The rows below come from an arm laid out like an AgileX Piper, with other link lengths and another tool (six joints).
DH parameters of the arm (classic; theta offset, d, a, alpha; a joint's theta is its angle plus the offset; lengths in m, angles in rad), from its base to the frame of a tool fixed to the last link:
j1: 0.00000 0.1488 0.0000 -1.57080
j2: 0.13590 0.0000 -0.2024 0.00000
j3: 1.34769 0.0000 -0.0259 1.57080
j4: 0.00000 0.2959 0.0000 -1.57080
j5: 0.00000 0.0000 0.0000 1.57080
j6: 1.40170 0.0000 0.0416 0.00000
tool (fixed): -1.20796 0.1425 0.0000 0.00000
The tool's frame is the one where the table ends.
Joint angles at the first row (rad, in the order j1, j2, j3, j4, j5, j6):
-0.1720, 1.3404, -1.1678, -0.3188, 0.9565, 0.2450
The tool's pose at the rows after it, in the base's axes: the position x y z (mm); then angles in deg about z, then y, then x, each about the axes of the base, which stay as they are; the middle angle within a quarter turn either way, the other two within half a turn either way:
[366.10 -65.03 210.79 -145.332 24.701 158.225]
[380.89 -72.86 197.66 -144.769 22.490 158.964]
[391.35 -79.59 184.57 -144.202 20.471 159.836]
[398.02 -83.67 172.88 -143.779 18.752 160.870]
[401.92 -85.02 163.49 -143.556 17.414 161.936]
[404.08 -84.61 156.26 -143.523 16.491 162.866]
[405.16 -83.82 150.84 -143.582 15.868 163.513]
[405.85 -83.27 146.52 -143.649 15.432 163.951]
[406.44 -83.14 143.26 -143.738 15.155 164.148]
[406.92 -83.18 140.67 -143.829 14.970 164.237]
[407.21 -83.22 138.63 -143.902 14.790 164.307]
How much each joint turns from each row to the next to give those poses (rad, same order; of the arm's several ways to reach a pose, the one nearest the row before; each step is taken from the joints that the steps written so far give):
-0.0142, 0.1233, -0.0911, 0.0051, 0.0093, 0.0110
-0.0150, 0.1042, -0.0735, 0.0081, 0.0062, 0.0053
-0.0144, 0.0832, -0.0555, 0.0113, 0.0065, 0.0034
-0.0102, 0.0614, -0.0377, 0.0141, 0.0068, 0.0021
-0.0052, 0.0421, -0.0229, 0.0148, 0.0062, 0.0012
-0.0016, 0.0271, -0.0114, 0.0129, 0.0030, 0.0002
0.0000, 0.0169, -0.0045, 0.0085, 0.0004, 0.0000
0.0000, 0.0123, -0.0018, 0.0055, -0.0013, 0.0000
0.0000, 0.0093, -0.0013, 0.0017, -0.0024, 0.0000
0.0000, 0.0072, -0.0008, 0.0001, -0.0028, 0.0000
0.0000, 0.0056, -0.0007, 0.0000, -0.0015, 0.0000

